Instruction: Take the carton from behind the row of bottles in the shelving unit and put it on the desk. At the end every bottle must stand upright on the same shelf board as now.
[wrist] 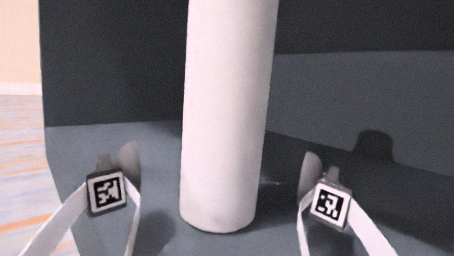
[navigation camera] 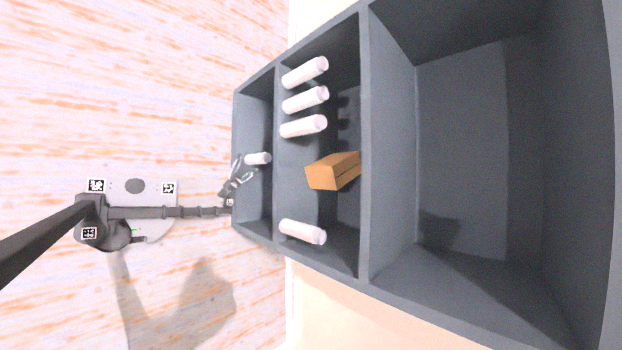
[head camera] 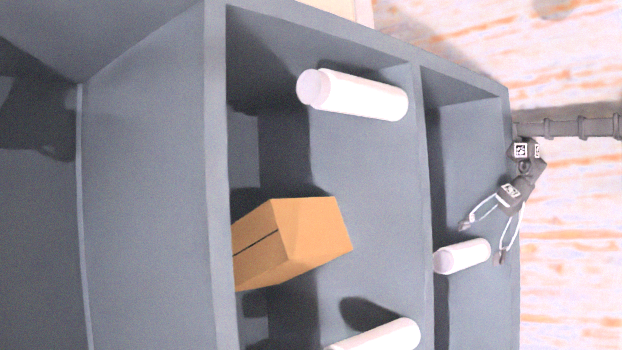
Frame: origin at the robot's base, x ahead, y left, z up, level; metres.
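Seen in the pictures: gripper, fingertip midpoint: (wrist: 220,165) (navigation camera: 250,160) (head camera: 475,248); robot's base, link origin: (navigation camera: 135,185).
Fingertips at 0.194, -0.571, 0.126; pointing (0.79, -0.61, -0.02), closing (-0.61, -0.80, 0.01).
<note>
Offsets run from my fingertips to a thing's middle, as dx, dy, dz. "*": to the spot under its first point.
The orange-brown carton {-0.038, -0.228, +0.498} (head camera: 310,225) (navigation camera: 321,177) stands upright in the middle compartment of the grey shelving unit (head camera: 217,175) (navigation camera: 365,125); the board above hides part of it in the head view. In the navigation view, three white bottles {+0.353, +0.063, +0.526} (navigation camera: 302,73) {+0.232, +0.047, +0.526} (navigation camera: 304,100) {+0.113, +0.049, +0.526} (navigation camera: 301,126) stand upright to one side of the gap before it and a fourth bottle {-0.328, +0.009, +0.526} (navigation camera: 300,231) to the other. Another white bottle {+0.010, -0.008, +0.069} (head camera: 462,256) (navigation camera: 258,158) (wrist: 227,100) stands upright on the lowest board. My gripper (head camera: 482,242) (navigation camera: 247,165) (wrist: 220,165) is open at this bottle, with a gap on both sides.
The thin arm (head camera: 565,128) (navigation camera: 190,211) reaches from the base (navigation camera: 155,200) to the lowest compartment. The shelf divider {* -0.192, +0.067, +0.393} (head camera: 424,175) (navigation camera: 275,200) separates the lowest compartment from the carton's. The unit's side wall (wrist: 60,65) shows at the left in the wrist view. The desk is not recognisable.
</note>
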